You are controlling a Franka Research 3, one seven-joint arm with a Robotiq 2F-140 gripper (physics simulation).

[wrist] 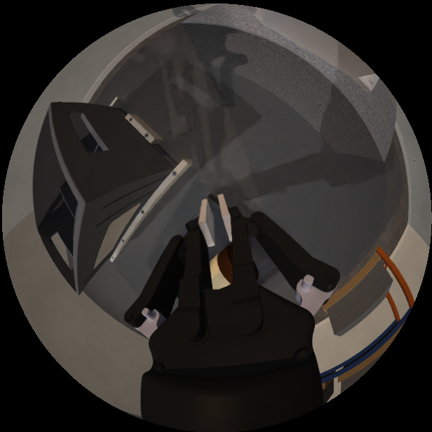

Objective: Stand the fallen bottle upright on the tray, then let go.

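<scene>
A brown bottle with a cream label [218,276] shows in part between and beside the finger links, low in the middle of the wrist view. It appears to lie on its side; most of it is hidden by the gripper. The dark tray [216,235] shows in a narrow strip between the finger pads; the rest is largely hidden. My gripper [215,205] is shut to a narrow gap, with nothing between its light pads. The bottle shows behind the fingers, nearer the gripper's body in the view than the pads are.
A black box-shaped object [115,165] with pale screwed strips stands at the left. A large speckled grey block [300,85] curves across the upper right. A grey and wooden piece [360,300] and an orange frame [396,272] are at the lower right, above a blue bar [367,358].
</scene>
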